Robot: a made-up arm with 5 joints. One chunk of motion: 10 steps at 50 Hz.
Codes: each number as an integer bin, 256 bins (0 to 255) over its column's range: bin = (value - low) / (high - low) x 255, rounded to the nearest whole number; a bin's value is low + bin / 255 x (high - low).
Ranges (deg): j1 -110..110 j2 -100.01..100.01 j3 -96.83..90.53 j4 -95.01..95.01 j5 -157.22..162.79
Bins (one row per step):
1: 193 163 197 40 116
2: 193 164 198 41 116
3: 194 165 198 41 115
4: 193 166 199 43 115
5: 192 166 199 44 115
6: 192 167 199 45 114
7: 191 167 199 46 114
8: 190 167 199 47 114
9: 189 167 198 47 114
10: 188 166 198 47 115
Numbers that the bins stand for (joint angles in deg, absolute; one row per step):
1: 56.51 27.85 47.91 -65.20 -11.65
2: 56.51 28.63 48.65 -64.46 -11.65
3: 57.37 29.41 48.65 -64.46 -12.90
4: 56.51 30.20 49.38 -62.97 -12.90
5: 55.65 30.20 49.38 -62.22 -12.90
6: 55.65 30.98 49.38 -61.48 -14.16
7: 54.78 30.98 49.38 -60.73 -14.16
8: 53.92 30.98 49.38 -59.99 -14.16
9: 53.06 30.98 48.65 -59.99 -14.16
10: 52.20 30.20 48.65 -59.99 -12.90

